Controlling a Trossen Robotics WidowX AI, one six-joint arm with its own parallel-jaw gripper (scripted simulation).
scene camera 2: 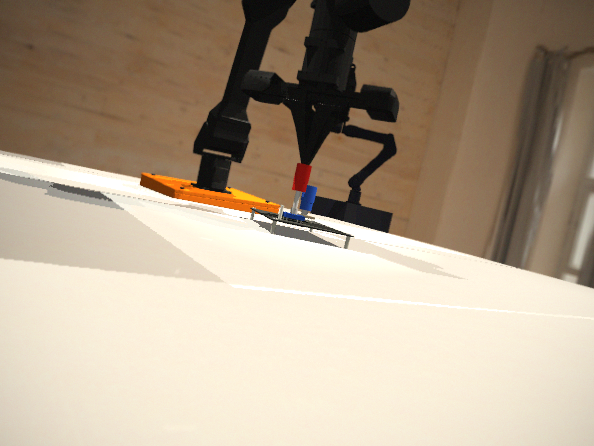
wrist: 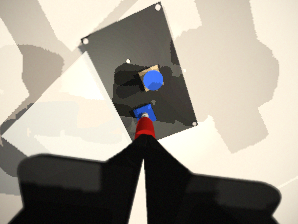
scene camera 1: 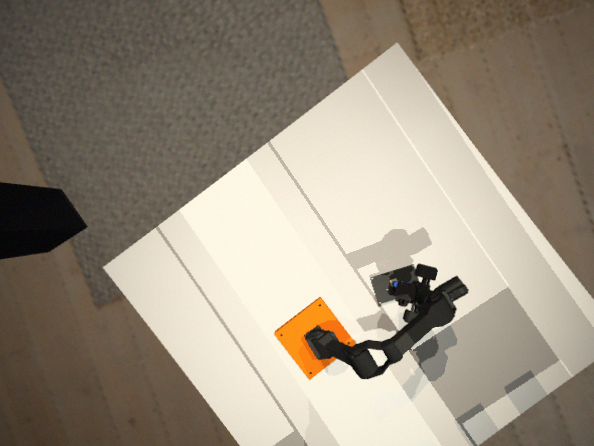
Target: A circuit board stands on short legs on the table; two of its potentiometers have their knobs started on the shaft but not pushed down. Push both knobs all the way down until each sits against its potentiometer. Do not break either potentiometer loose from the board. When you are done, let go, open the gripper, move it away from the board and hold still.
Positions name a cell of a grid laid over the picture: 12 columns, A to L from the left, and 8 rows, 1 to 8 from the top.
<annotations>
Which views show my gripper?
Scene camera 2, the wrist view and scene camera 1: all of them.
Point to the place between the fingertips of my gripper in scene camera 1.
I6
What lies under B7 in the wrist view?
My gripper.
</annotations>
